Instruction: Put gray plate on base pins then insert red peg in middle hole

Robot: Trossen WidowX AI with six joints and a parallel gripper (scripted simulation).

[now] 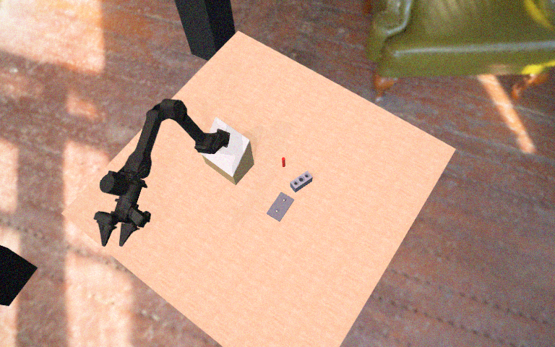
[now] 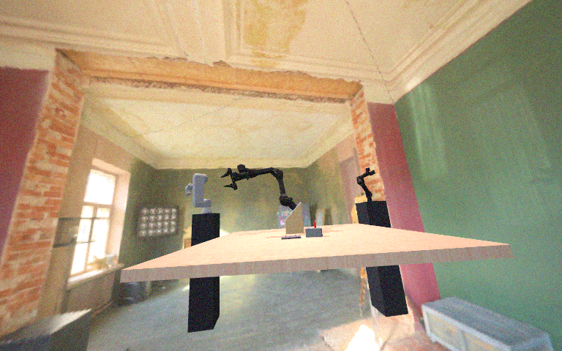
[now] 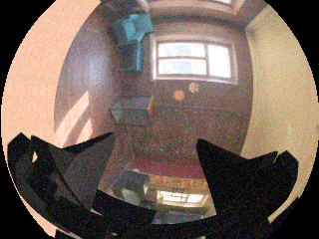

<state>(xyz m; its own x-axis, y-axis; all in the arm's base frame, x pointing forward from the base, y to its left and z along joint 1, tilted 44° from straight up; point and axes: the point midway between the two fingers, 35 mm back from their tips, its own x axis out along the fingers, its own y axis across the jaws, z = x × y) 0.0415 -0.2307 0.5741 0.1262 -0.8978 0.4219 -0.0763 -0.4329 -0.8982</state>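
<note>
The gray plate is 350 mm ahead of my gripper tip, 640 mm to the left of it and 410 mm below it. The rest, counted from my gripper tip: red peg: 240 mm ahead, 680 mm to the left, 400 mm below; then thin flat base: 320 mm ahead, 490 mm to the left, 440 mm below.
</note>
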